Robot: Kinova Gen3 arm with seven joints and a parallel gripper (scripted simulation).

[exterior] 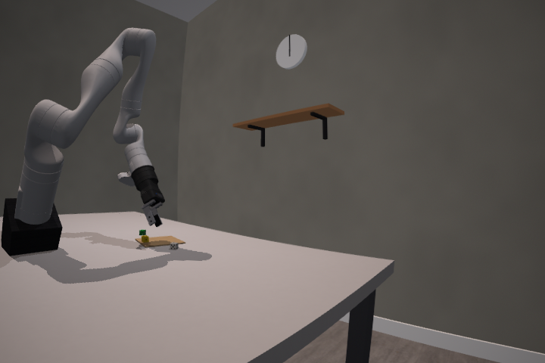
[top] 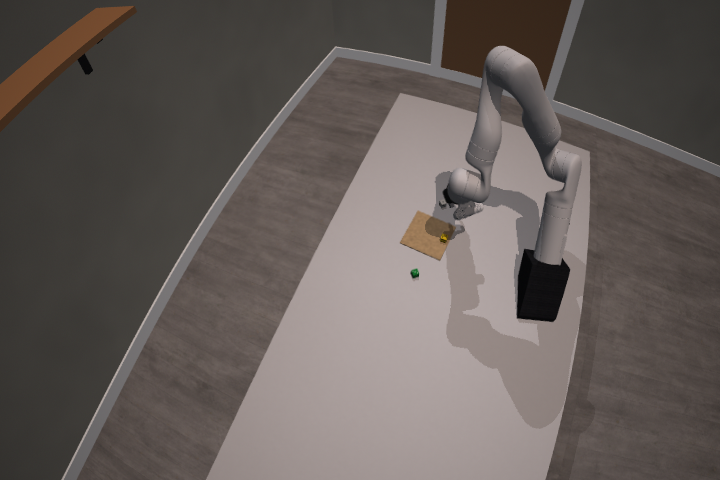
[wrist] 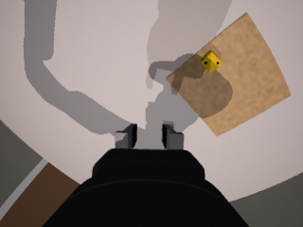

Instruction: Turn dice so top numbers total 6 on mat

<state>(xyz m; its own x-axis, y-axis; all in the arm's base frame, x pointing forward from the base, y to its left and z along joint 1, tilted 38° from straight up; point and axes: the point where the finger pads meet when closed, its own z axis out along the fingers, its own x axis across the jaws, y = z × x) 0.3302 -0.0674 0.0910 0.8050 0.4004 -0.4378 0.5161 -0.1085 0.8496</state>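
Now: hand 50 mm short of the white die, 40 mm to the left of it and 80 mm above it. From my hand the other things lie so: green die: 50 mm ahead, 250 mm to the left, 80 mm below; then yellow die: 90 mm to the left, 80 mm below; then tan mat: 60 mm ahead, 90 mm to the left, 90 mm below.
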